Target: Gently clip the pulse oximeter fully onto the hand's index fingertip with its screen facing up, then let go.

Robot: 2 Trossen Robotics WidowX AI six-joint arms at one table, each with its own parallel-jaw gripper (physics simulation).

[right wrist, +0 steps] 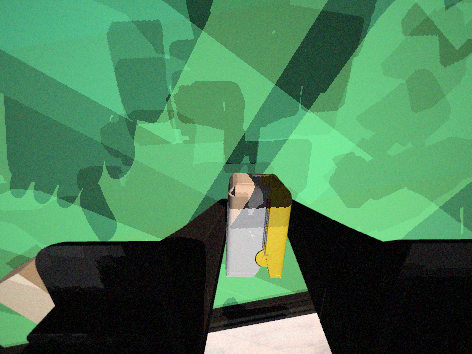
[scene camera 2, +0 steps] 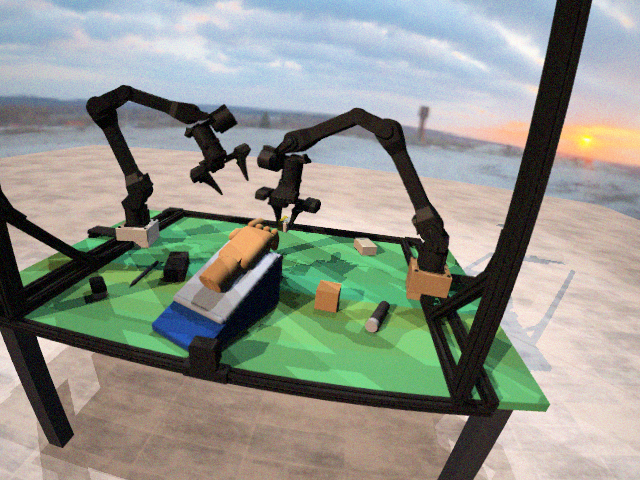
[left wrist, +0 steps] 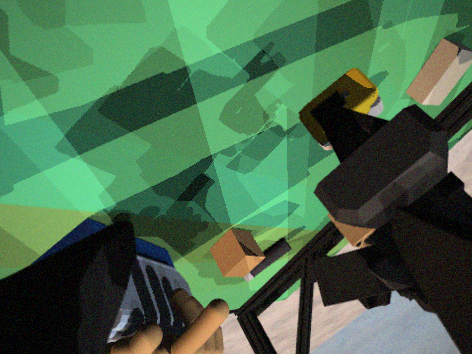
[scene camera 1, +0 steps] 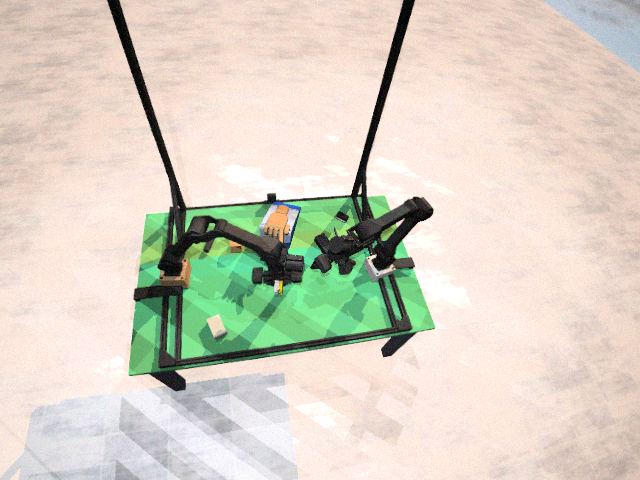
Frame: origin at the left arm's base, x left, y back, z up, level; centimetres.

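Seen in the pictures: left gripper, fingertip midpoint: [scene camera 2: 235, 187] [left wrist: 264, 227]; right gripper, fingertip midpoint: [right wrist: 255, 205] [scene camera 2: 284, 226] [left wrist: 327, 115] [scene camera 1: 278, 285]; left arm's base, link origin: [scene camera 2: 137, 223] [scene camera 1: 380, 263]; right arm's base, link origin: [scene camera 2: 430, 267] [scene camera 1: 173, 269].
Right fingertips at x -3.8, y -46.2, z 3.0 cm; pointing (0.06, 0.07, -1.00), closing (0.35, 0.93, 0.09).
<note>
Pixels of each thing's middle, then the offset from my right fingertips to it. "*": a spot on its surface instead.
- pulse oximeter, body centre: [right wrist: 254, 224] [left wrist: 340, 110] [scene camera 2: 285, 223] [scene camera 1: 278, 286] dy -0.4, dx +0.9, dz +0.5 cm
- white support, surface spot: [scene camera 2: 253, 295] * dy +6.2, dx -36.1, dz -2.3 cm
- orange block, body centre: [left wrist: 237, 253] [scene camera 2: 328, 296] [scene camera 1: 236, 244] dy -10.3, dx -28.6, dz -6.4 cm
- dark cylinder, body centre: [left wrist: 265, 259] [scene camera 2: 378, 315] dy -20.9, dx -34.6, dz -7.5 cm
- beige box, body centre: [left wrist: 441, 73] [right wrist: 45, 291] [scene camera 2: 364, 246] [scene camera 1: 216, 326] dy -27.4, dx +5.5, dz -7.4 cm
- black box, body centre: [scene camera 2: 177, 265] [scene camera 1: 325, 245] dy +27.9, dx -15.4, dz -7.1 cm
- pen, body centre: [scene camera 2: 144, 273] dy +35.9, dx -18.1, dz -8.4 cm
The pulse oximeter [scene camera 1: 278, 288] [scene camera 2: 284, 221] [left wrist: 354, 87] [right wrist: 245, 240] has a light grey half and a yellow half. My right gripper [scene camera 2: 285, 224] [right wrist: 255, 205] is shut on it above the table, with the two halves side by side between the fingers. Its screen cannot be made out. The tan hand [scene camera 1: 277, 222] [scene camera 2: 240, 254] [left wrist: 197, 327] lies on a sloped support, apart from the oximeter. No fingertip is inside the oximeter. My left gripper [scene camera 2: 234, 187] is open and empty, high above the table. One of its fingers hides part of the support in the left wrist view.
The blue and white support [scene camera 2: 253, 295] bears the hand. An orange block [scene camera 1: 235, 246] [scene camera 2: 328, 296] [left wrist: 230, 253] and a dark cylinder [scene camera 2: 378, 314] lie beside it. A beige box [scene camera 1: 216, 326] [scene camera 2: 364, 246] [left wrist: 435, 72] lies farther off. A black box [scene camera 2: 176, 265] and a pen [scene camera 2: 144, 273] lie across the support.
</note>
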